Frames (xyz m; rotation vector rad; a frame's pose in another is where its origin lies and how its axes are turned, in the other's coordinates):
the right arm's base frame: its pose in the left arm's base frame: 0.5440 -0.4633 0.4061 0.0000 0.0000 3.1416
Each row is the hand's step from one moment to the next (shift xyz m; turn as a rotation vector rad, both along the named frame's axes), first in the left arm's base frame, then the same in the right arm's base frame.
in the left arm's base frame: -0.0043 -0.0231 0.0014 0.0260 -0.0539 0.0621
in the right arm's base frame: 0.0043 0.0231 0.0014 -0.0260 0.0539 0.0621
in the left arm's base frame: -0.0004 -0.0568 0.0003 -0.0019 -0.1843 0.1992
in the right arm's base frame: 0.0004 0.0568 0.0003 0.0019 0.1843 0.1992
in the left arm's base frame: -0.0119 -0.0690 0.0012 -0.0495 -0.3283 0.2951
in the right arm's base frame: 0.0119 0.0690 0.0012 0.0495 0.3283 0.2951
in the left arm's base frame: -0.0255 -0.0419 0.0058 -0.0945 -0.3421 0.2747
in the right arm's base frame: 0.0255 0.0419 0.0058 0.0945 0.3421 0.2747
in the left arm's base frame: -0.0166 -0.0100 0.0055 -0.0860 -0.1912 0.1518
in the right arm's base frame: 0.0166 0.0100 0.0055 0.0860 0.1912 0.1518
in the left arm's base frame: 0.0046 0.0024 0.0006 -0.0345 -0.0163 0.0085
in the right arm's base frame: -0.0046 -0.0024 0.0006 0.0345 0.0163 0.0085
